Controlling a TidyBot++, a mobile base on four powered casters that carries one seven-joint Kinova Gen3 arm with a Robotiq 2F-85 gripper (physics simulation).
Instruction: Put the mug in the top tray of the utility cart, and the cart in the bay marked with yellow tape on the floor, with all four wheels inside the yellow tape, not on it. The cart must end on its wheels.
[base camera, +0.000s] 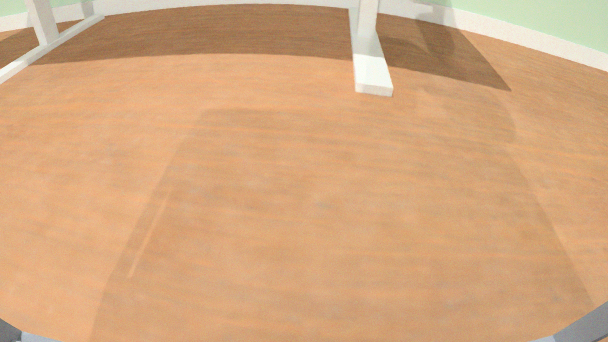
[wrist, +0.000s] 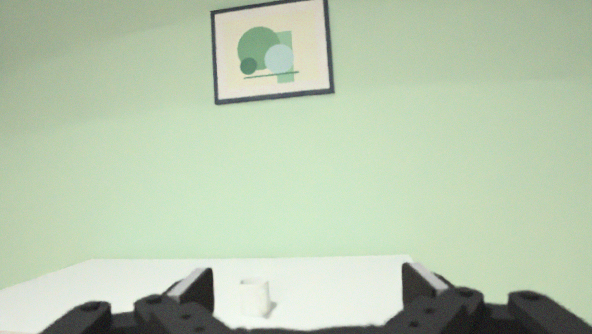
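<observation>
A white mug (wrist: 254, 298) stands upright on a white table (wrist: 345, 285) in the wrist view, low and a little left of the middle. My gripper (wrist: 307, 287) is open, its fingers wide apart with nothing held between them. The mug shows between the two fingers in the picture, but it stands beyond them on the table top. The utility cart and the yellow tape bay do not show in either view.
In the base camera view, a white table foot (base camera: 374, 75) stands on the wooden floor ahead, right of the middle, and another table foot (base camera: 42, 54) is at the far left. A green wall (wrist: 450, 165) with a framed picture (wrist: 225, 85) rises behind the table.
</observation>
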